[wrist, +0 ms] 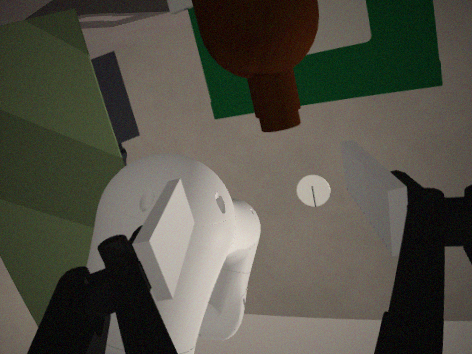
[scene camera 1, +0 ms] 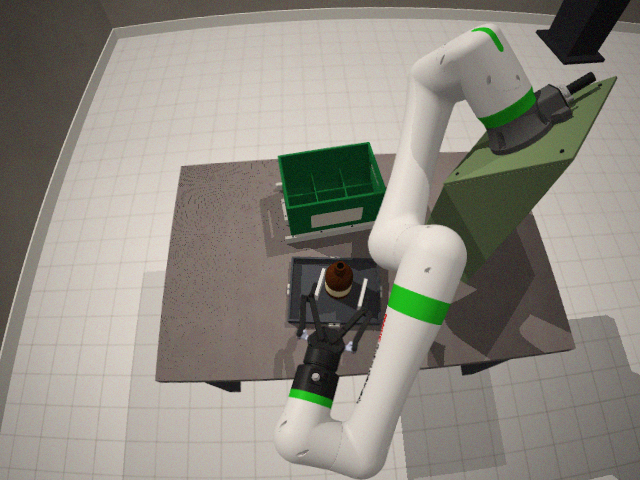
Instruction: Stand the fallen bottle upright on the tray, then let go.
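Seen in the pictures: gripper, fingertip midpoint: (wrist: 264, 184) (scene camera 1: 344, 276); arm's base, link origin: (scene camera 1: 522, 135).
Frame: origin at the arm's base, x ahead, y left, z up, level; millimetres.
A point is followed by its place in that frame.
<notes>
The brown bottle (scene camera 1: 339, 279) @(x 429, y 108, z -323 mm) (wrist: 257, 35) @(x 436, y 120, z -341 mm) with a cream label stands upright on the dark grey tray (scene camera 1: 301, 273) @(x 515, y 23, z -439 mm), its neck pointing up. The wrist view shows its shoulder and neck at the top, inverted; its lower part is outside that view. My gripper (scene camera 1: 342, 287) @(x 423, y 126, z -260 mm) (wrist: 264, 184) @(x 423, y 126, z -260 mm) is open and empty, reaching in sideways over the tray. Its pale pads are spread wide, one to each side of the bottle as seen from above. In the wrist view the pads sit beyond the mouth end of the neck, so they appear higher than the bottle's top.
A green crate (scene camera 1: 299, 219) @(x 492, y -94, z -333 mm) (wrist: 400, 75) @(x 482, y -92, z -285 mm) with compartments stands behind the tray on the brown table (scene camera 1: 222, 268) @(x 742, y -47, z -444 mm). The green robot pedestal (scene camera 1: 480, 206) @(x 107, y 93, z -112 mm) (wrist: 40, 150) @(x 110, y 88, z -296 mm) is at the right. The white arm (scene camera 1: 431, 263) @(x 298, y 223, z -37 mm) (wrist: 160, 185) @(x 330, y 118, z -258 mm) passes close to the tray's right side.
</notes>
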